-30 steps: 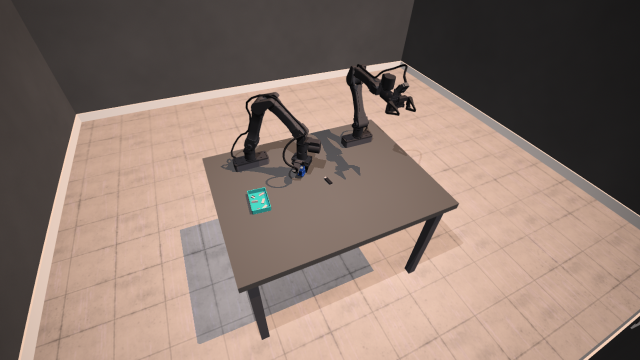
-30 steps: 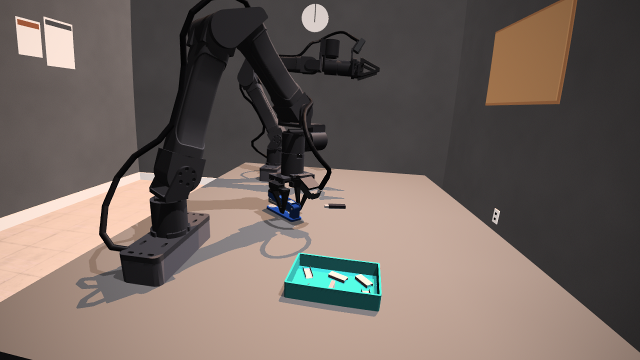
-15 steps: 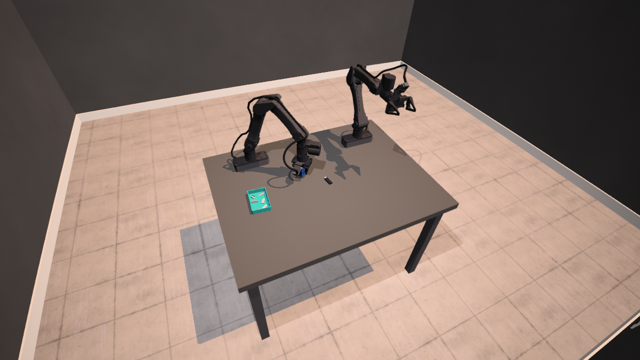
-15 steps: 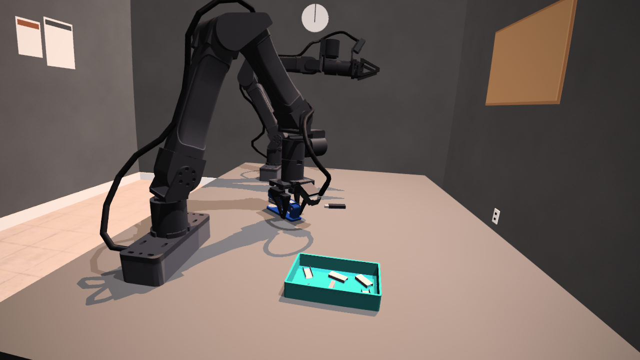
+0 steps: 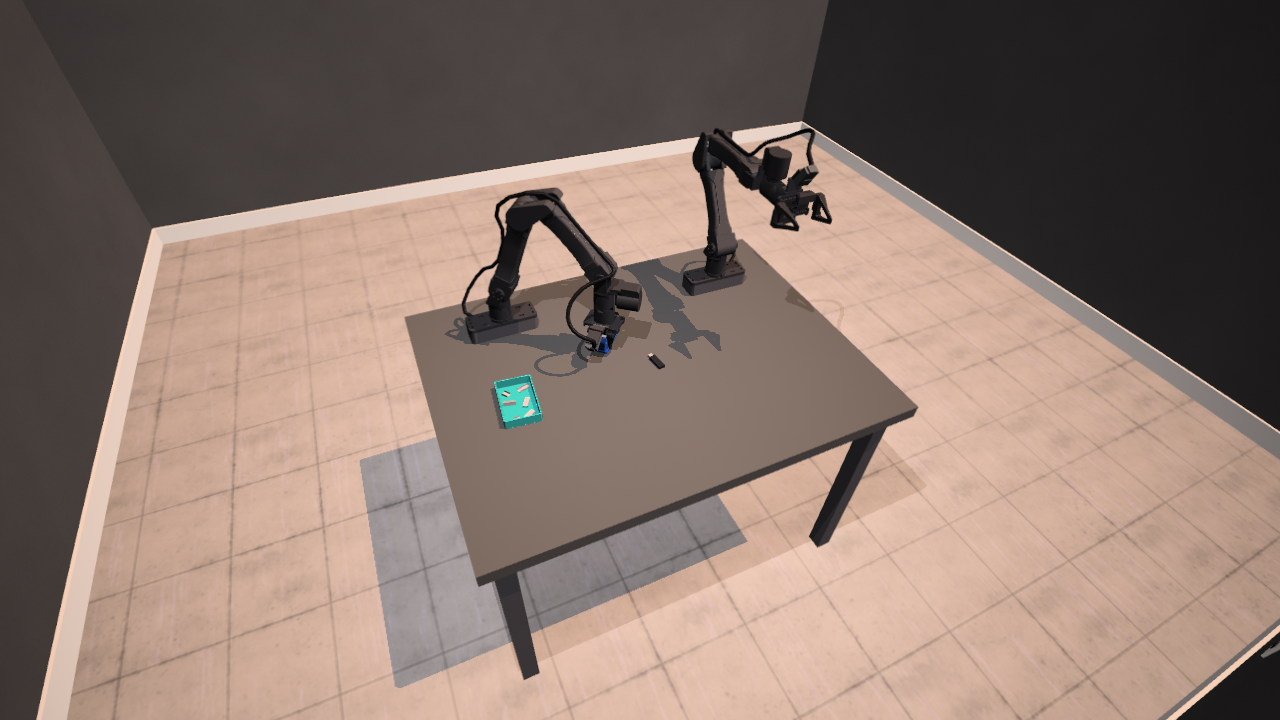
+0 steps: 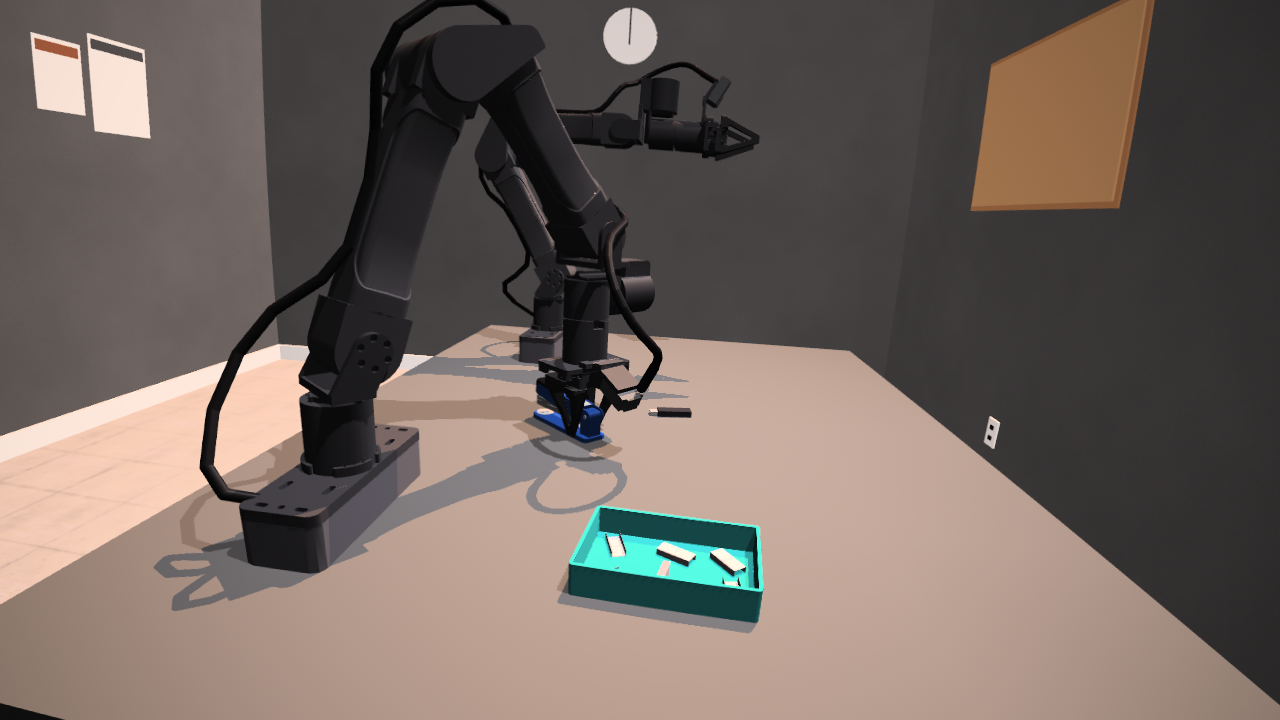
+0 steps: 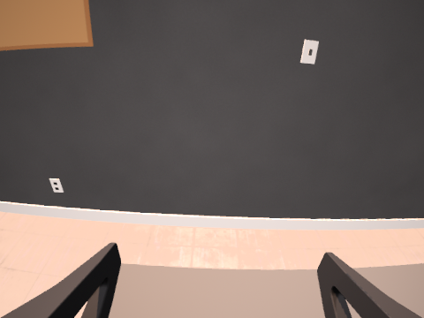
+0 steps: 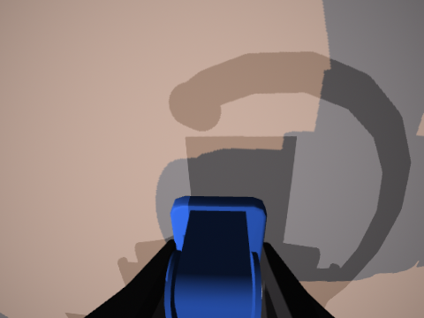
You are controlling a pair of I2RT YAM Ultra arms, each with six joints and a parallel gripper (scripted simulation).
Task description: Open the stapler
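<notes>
The blue stapler is 240 mm behind my left hand, 430 mm to the right of it and 410 mm below it. Round my left hand: teal tray 70 mm behind, 740 mm to the right, 430 mm below; black usb stick 110 mm behind, 340 mm to the right, 440 mm below.
Right now the blue stapler is 3 cm behind my right hand, 2 cm to the left of it and 2 cm above it. From my right hand the other things lie so: teal tray: 14 cm ahead, 28 cm to the right; then black usb stick: 10 cm ahead, 11 cm to the left, 1 cm below.
</notes>
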